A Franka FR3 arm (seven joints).
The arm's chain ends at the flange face. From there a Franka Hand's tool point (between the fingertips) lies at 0.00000 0.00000 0.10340 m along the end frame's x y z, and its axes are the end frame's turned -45 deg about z.
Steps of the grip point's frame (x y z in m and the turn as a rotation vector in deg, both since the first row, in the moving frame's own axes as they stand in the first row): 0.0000, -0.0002, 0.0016, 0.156, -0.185, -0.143; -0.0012, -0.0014, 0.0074, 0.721, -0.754, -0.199; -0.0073, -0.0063, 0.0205, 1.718, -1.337, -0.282; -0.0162, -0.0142, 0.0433, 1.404, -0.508, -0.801; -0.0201, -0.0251, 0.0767, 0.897, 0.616, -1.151; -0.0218, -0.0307, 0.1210, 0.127, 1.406, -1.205
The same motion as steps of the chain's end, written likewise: 0.0003, -0.0002, 0.0016, -0.021, -0.241, -0.143; 0.0000, -0.0002, 0.0074, -0.023, -1.043, -0.199; -0.0057, 0.0012, 0.0206, 0.269, -2.160, -0.282; -0.0190, 0.0025, 0.0433, 0.634, -1.352, -0.801; -0.0316, -0.0016, 0.0767, 1.070, -0.199, -1.151; -0.0387, -0.0043, 0.1210, 1.084, 0.904, -1.205
